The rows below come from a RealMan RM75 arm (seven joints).
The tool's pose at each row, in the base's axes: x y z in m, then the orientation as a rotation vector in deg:
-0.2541, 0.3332, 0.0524, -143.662, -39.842, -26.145
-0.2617, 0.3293, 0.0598, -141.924, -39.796, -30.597
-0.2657, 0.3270, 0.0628, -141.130, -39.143, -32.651
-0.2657, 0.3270, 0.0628, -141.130, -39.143, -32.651
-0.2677, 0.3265, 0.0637, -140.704, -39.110, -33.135
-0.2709, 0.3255, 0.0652, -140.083, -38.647, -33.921
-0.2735, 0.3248, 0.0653, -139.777, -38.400, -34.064
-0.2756, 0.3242, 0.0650, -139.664, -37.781, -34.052
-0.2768, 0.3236, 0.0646, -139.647, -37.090, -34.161
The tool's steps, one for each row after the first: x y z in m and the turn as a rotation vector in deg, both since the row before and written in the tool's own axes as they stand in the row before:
-0.0045, -0.0040, -0.0096, 0.111, 3.414, -0.990
-0.0025, -0.0017, -0.0046, 0.040, 1.724, -0.015
0.0000, 0.0000, 0.0000, 0.000, 0.000, 0.000
-0.0013, -0.0011, -0.0015, 0.217, 0.461, -0.096
-0.0021, -0.0016, -0.0026, 0.300, 0.827, 0.137
-0.0022, -0.0010, -0.0012, 0.234, 0.261, 0.139
-0.0020, -0.0006, -0.0007, 0.124, 0.189, 0.446
-0.0013, -0.0001, -0.0004, -0.006, 0.248, 0.470

